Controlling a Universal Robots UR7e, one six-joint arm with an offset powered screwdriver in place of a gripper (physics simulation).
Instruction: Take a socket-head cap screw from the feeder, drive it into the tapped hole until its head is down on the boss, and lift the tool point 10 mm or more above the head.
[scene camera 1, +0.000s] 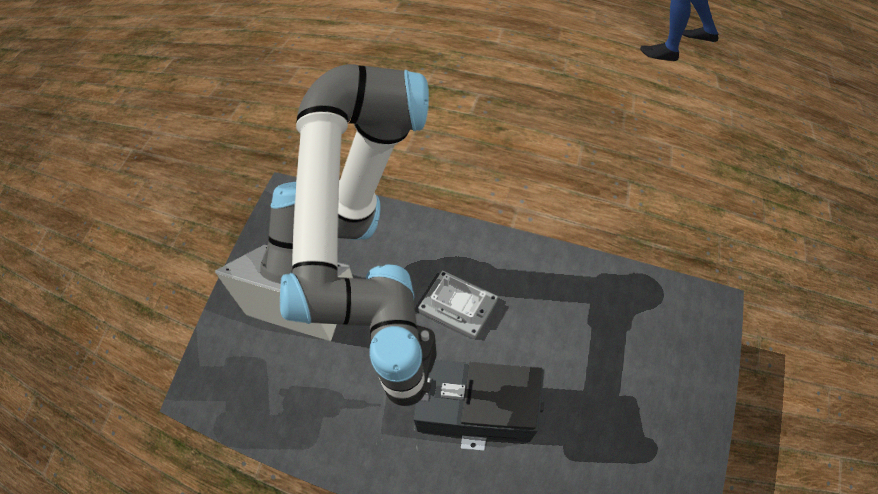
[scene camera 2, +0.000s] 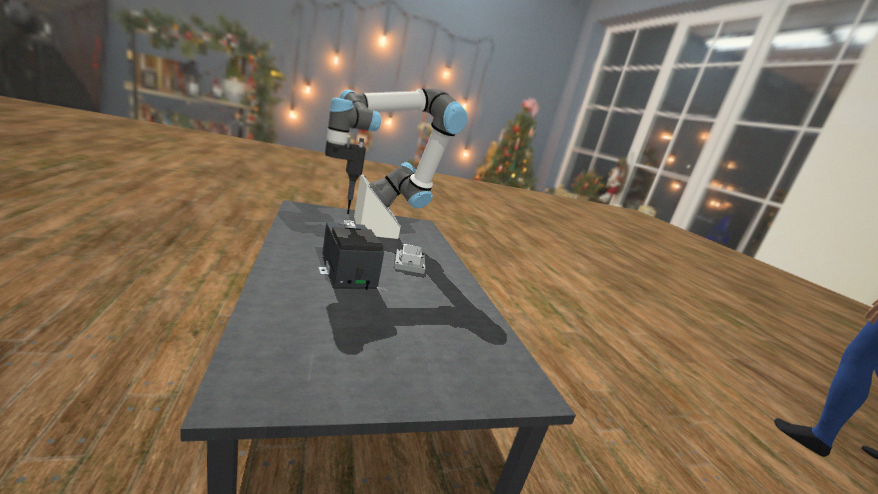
Labels:
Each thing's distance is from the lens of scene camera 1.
grey base plate (scene camera 1: 431, 311): 1.50 m

